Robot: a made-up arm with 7 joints. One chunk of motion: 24 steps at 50 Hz.
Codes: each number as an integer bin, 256 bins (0 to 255) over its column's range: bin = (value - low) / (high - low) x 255, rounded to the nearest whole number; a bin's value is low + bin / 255 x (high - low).
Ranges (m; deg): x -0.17..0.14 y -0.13..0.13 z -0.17..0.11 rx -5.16..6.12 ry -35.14..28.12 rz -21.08..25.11
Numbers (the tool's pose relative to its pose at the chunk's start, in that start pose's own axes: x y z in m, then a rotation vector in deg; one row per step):
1: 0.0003 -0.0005 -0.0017 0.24 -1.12 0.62
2: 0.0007 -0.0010 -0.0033 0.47 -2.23 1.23
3: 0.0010 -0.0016 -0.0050 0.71 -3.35 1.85
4: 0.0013 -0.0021 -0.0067 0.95 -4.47 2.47
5: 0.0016 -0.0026 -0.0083 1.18 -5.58 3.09
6: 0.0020 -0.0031 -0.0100 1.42 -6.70 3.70
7: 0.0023 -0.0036 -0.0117 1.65 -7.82 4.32
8: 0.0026 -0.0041 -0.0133 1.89 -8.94 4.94
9: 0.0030 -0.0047 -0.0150 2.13 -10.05 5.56
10: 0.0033 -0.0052 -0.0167 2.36 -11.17 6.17
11: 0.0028 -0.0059 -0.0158 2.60 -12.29 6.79
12: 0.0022 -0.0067 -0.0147 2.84 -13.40 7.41
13: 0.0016 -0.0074 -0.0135 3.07 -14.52 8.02
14: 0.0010 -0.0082 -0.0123 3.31 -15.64 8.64
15: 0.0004 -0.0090 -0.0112 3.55 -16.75 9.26
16: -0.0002 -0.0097 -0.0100 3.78 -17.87 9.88
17: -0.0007 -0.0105 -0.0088 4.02 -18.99 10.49
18: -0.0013 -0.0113 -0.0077 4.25 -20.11 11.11
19: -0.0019 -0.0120 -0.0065 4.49 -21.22 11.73
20: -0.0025 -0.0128 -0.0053 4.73 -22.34 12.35
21: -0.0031 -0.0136 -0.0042 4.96 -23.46 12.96
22: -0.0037 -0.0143 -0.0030 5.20 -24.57 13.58
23: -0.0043 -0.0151 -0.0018 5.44 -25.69 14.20
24: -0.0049 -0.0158 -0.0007 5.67 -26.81 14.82
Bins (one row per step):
1: 140 127 153 122 137 120
2: 140 127 152 127 133 123
3: 141 126 150 133 128 127
4: 141 125 149 138 124 130
5: 141 125 147 143 119 133
6: 141 124 146 149 115 137
7: 142 124 144 154 110 140
8: 142 123 143 159 106 144
9: 142 123 141 165 101 147
10: 143 122 140 170 97 150
11: 142 122 140 175 92 154
12: 142 121 141 181 88 157
13: 141 120 143 186 83 161
14: 141 119 144 191 79 164
15: 140 119 145 197 74 167
16: 140 118 146 202 70 171
17: 139 117 147 208 65 174
18: 139 116 148 213 61 178
19: 138 116 149 218 56 181
20: 138 115 150 224 52 185
21: 137 114 151 229 47 188
22: 137 113 152 234 43 191
23: 136 113 153 240 38 195
24: 136 112 154 245 34 198

